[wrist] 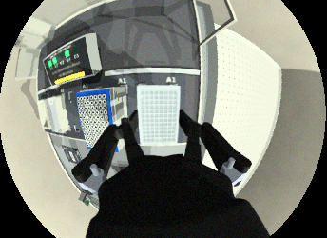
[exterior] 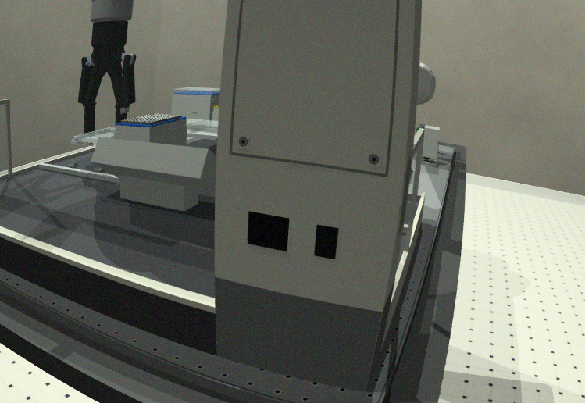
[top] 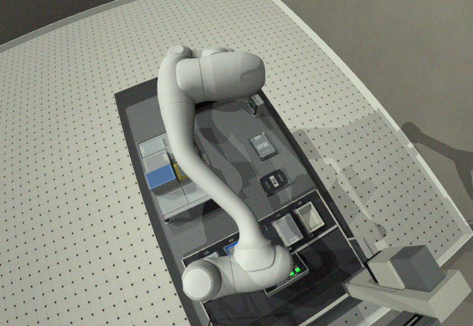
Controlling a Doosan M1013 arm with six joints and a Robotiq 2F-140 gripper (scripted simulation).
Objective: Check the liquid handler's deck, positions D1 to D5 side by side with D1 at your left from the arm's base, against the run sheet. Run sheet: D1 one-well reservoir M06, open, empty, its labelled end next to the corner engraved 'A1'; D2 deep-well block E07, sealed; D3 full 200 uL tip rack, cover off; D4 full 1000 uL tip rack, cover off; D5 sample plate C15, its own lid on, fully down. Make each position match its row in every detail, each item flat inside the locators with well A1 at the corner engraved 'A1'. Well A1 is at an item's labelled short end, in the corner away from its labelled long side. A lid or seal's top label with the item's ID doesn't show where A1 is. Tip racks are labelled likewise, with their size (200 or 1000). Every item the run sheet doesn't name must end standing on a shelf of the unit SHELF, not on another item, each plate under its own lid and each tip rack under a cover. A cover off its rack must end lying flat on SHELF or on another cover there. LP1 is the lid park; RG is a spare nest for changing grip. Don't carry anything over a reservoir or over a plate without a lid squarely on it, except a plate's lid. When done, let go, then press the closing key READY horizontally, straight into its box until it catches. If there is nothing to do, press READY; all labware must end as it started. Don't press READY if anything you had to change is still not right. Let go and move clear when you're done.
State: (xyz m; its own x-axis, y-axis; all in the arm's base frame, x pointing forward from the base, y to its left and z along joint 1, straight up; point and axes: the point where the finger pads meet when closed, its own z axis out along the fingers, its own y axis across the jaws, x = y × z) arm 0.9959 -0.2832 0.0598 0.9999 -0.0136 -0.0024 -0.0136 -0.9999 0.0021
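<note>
My gripper is now 13 cm to the right of the blue-rimmed tip rack, 1 cm short of it and 1 cm above it. Round my hand: sealed deep-well block: 37 cm to the left, 5 cm below, 1 cm ahead; then white well plate: 2 cm below; then yellow-rimmed tip rack: 47 cm behind, 11 cm to the left, 2 cm below.
</note>
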